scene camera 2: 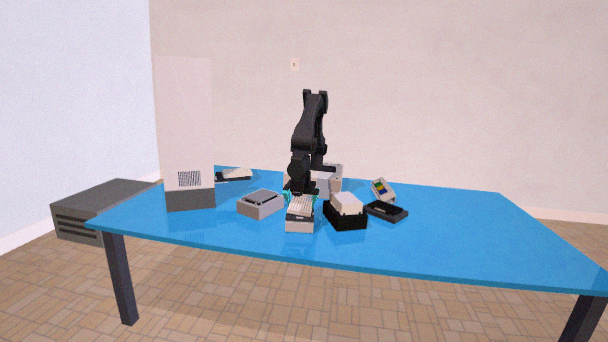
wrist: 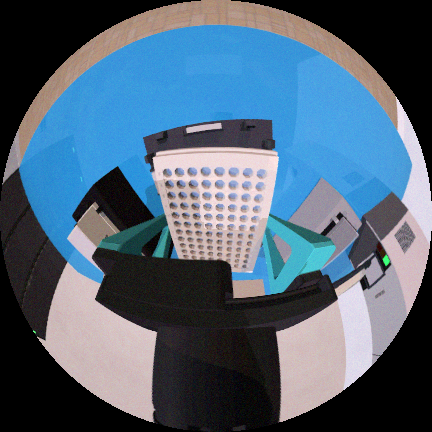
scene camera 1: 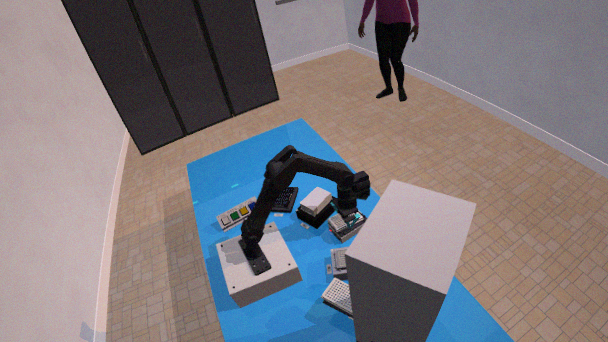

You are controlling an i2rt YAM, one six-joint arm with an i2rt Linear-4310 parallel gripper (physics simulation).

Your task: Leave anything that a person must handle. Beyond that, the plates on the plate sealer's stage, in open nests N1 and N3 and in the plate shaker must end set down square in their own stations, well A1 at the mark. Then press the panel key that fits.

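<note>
My gripper (scene camera 1: 346, 212) (scene camera 2: 301, 196) (wrist: 215, 216) has its teal fingers against both long sides of a white well plate (scene camera 2: 301, 205) (wrist: 218, 187) and is shut on it. The plate is at a grey and black station (scene camera 1: 345, 234) (scene camera 2: 299, 225) (wrist: 232, 134) and looks slightly turned against it; whether it touches is hidden. Another white plate (scene camera 1: 338, 293) (scene camera 2: 237, 173) lies on a dark stage beside the tall machine. A grey station (scene camera 1: 340, 272) (scene camera 2: 259, 209) holds a grey plate. A black station (scene camera 1: 312, 219) (scene camera 2: 345, 221) bears a white block. The key panel (scene camera 1: 237, 214) (scene camera 2: 383, 190) has white, green, yellow and blue keys. Station labels and A1 marks are unreadable.
The tall machine (scene camera 1: 410, 235) (scene camera 2: 187, 125) hides part of the table in the first scene view. A low dark station (scene camera 1: 286, 199) (scene camera 2: 386, 211) is near the panel. A person (scene camera 1: 395, 45) stands on the floor by the far wall, away from the table.
</note>
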